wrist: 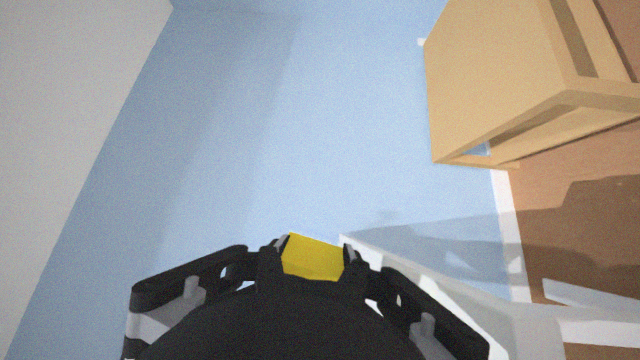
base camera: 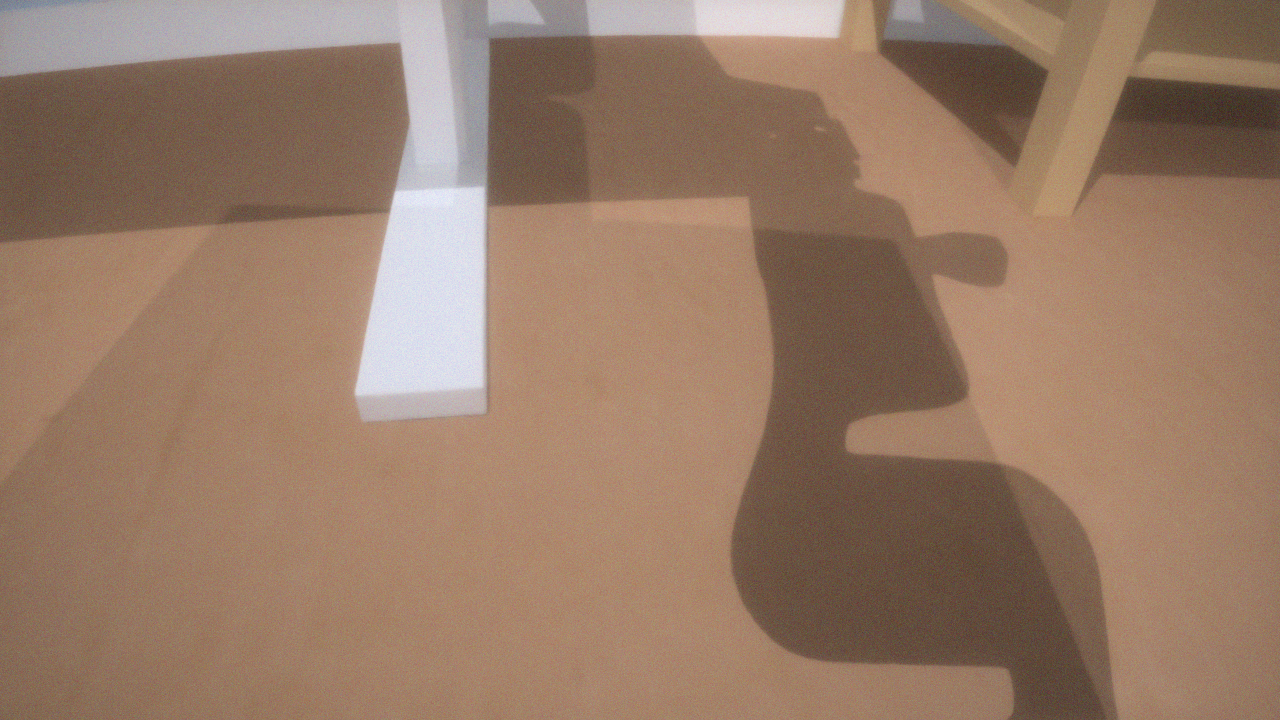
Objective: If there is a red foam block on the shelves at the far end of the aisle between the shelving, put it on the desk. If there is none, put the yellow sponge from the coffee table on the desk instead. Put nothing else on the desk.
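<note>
My gripper is shut on the yellow sponge, which shows between the fingertips at the bottom middle of the wrist view. White parts of what looks like the desk show at the lower right of the wrist view, behind and beside the right finger, and as an upright leg with a long flat foot left of centre in the base view. The desk's top surface cannot be made out clearly. No red foam block, shelves or coffee table can be made out in either view.
A light wooden piece of furniture with legs and rails stands right of the desk leg, near the wall. A blue wall with a white skirting runs behind. The arm's shadow falls across the brown floor.
</note>
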